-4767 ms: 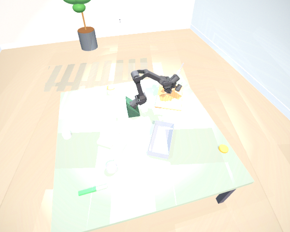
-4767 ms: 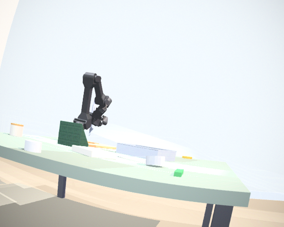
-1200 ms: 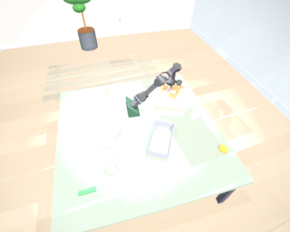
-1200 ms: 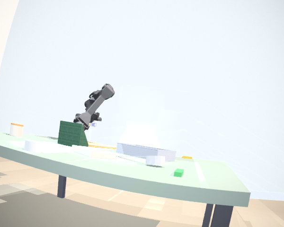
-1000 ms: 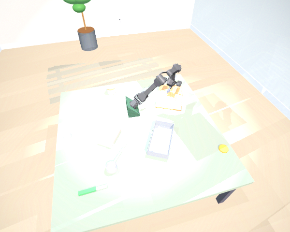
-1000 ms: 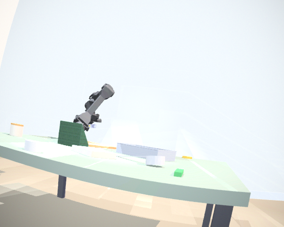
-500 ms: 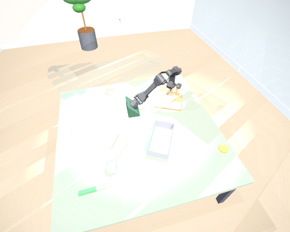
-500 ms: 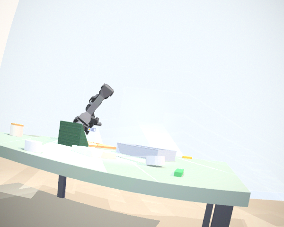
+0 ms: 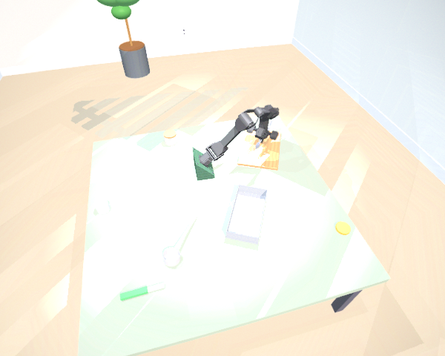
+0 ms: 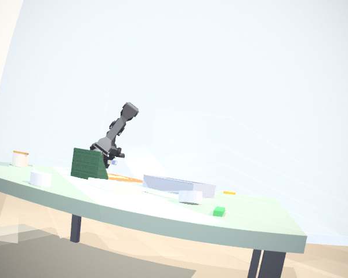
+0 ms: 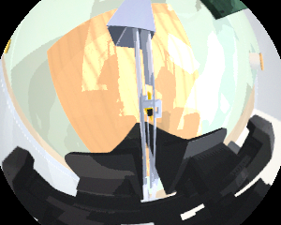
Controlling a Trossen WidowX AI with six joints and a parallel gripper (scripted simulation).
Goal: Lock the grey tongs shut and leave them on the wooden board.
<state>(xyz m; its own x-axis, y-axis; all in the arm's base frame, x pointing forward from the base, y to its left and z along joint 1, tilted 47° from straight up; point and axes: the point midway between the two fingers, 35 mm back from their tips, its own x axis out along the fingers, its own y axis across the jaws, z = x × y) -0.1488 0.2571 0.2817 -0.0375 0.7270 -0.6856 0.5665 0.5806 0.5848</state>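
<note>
Now: gripper tip 4 cm above the wooden board. Round my gripper tip: roasting tin 50 cm ahead, 20 cm to the right, 2 cm below; yellow disc 66 cm ahead, 25 cm to the left, 4 cm below; pale flat block 60 cm to the right, 40 cm ahead, 3 cm below.
</note>
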